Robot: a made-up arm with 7 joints.
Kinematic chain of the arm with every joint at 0, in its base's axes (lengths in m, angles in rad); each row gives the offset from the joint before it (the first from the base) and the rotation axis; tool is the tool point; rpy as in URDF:
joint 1: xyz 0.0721 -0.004 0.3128 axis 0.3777 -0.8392 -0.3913
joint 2: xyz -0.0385 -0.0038 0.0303 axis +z
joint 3: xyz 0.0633 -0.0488 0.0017 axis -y
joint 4: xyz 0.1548 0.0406 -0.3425 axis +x
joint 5: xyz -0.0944 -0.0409 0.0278 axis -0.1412 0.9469 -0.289
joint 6: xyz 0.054 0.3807 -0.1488 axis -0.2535 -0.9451 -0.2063
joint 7: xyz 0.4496 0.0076 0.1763 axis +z
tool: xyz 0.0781 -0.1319 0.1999 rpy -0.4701 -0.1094 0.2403
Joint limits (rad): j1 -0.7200..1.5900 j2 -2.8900..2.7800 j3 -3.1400..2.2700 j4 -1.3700..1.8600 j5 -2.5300..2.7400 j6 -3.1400..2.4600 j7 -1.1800..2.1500
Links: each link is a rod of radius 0.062 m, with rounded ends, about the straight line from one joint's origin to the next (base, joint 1, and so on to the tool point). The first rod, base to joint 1, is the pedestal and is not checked.
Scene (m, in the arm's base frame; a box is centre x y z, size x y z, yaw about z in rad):
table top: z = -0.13
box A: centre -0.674 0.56 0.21 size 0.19 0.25 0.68 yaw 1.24
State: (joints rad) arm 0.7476 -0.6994 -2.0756 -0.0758 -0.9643 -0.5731 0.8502
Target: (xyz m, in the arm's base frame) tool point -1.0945 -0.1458 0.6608
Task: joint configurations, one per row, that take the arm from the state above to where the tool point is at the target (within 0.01 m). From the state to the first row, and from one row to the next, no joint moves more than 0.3 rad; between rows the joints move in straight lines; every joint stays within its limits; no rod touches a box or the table.
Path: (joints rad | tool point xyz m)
1: 0.6153 -0.6878 -2.2177 -0.0601 -0.7284 -0.7632 1.0103 | 0.4586 0.7183 0.1168
2: 0.4830 -0.6762 -2.3598 -0.0443 -0.4925 -0.9533 1.1705 | 0.1136 0.9592 0.1661
3: 0.3507 -0.6645 -2.5018 -0.0286 -0.2566 -1.1434 1.3306 | -0.1984 1.0499 0.4160
4: 0.2184 -0.6529 -2.6439 -0.0128 -0.0207 -1.3335 1.4907 | -0.3301 1.0065 0.7869
5: 0.1789 -0.4263 -2.6136 -0.1868 -0.0503 -1.3044 1.3253 | -0.6719 0.8540 0.7480
6: 0.1394 -0.1998 -2.5833 -0.3608 -0.0798 -1.2754 1.1600 | -0.9358 0.5825 0.7131
7: 0.0999 0.0268 -2.5529 -0.5348 -0.1094 -1.2463 0.9946 | -1.0828 0.2318 0.6848
8: 0.0603 0.2534 -2.5226 -0.7088 -0.1389 -1.2172 0.8292 | -1.0945 -0.1458 0.6608

